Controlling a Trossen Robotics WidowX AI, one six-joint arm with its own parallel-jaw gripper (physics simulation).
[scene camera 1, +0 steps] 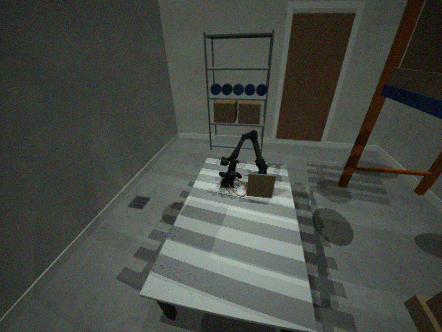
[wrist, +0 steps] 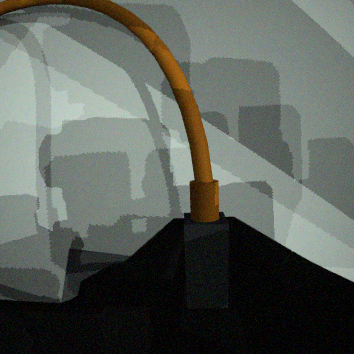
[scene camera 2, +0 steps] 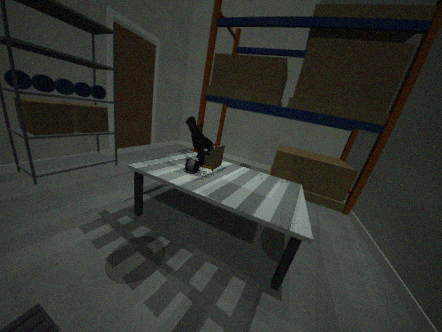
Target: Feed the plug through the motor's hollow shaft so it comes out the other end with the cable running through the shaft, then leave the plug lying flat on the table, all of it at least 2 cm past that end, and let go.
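Places are measured from the arm's base along level axes (x right, y down, z ahead), in centimetres.
Where they show: gripper, fingertip midpoint: (scene camera 1: pixel 228 184) (wrist: pixel 203 228) (scene camera 2: pixel 201 166); arm's base, link origin: (scene camera 1: pixel 262 176) (scene camera 2: pixel 212 151).
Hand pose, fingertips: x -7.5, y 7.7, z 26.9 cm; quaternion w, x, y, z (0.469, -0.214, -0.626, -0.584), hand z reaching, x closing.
Things, the pixels of their top centre, and the offset from my fingertips. "*": a spot on its surface instead. Level surfaces: height alone.
- dark rectangular plug, top centre: (wrist: pixel 215 269) dx +0.9, dy -1.7, dz +0.2 cm
- orange cable, surface spot: (wrist: pixel 187 107) * dx -3.4, dy -0.8, dz -2.7 cm
- thin loop, surface spot: (scene camera 1: pixel 237 194) * dx -6.7, dy +3.2, dz -9.3 cm
- dark round body, top centre: (scene camera 1: pixel 227 175) (scene camera 2: pixel 193 160) dx +7.7, dy -3.8, dz +2.7 cm
- striped-lit table, surface height: dy +6.4 cm
My gripper (wrist: pixel 203 228) is shut on the dark rectangular plug (wrist: pixel 207 280), which shows between the black fingers in the wrist view. The orange cable (wrist: pixel 187 107) leaves the plug's orange collar and curves up and left; it also shows as a thin loop (scene camera 1: pixel 238 194) near the arm in scene camera 1. A dark round body (scene camera 2: pixel 191 165), apparently the motor, sits at the near side of the arm in scene camera 2. Its shaft openings cannot be made out, and neither can the distance from the plug to it. No cable is seen passing through the shaft.
A brown upright panel (scene camera 1: pixel 261 186) (scene camera 2: pixel 215 158) stands beside the arm (scene camera 1: pixel 251 135) (scene camera 2: pixel 196 134) on the striped-lit table (scene camera 1: pixel 260 250) (scene camera 2: pixel 232 199). Shadows of the arm and cable fall across the table top. A metal shelf rack (scene camera 1: pixel 207 85) and an orange post (scene camera 1: pixel 361 142) stand beyond the table.
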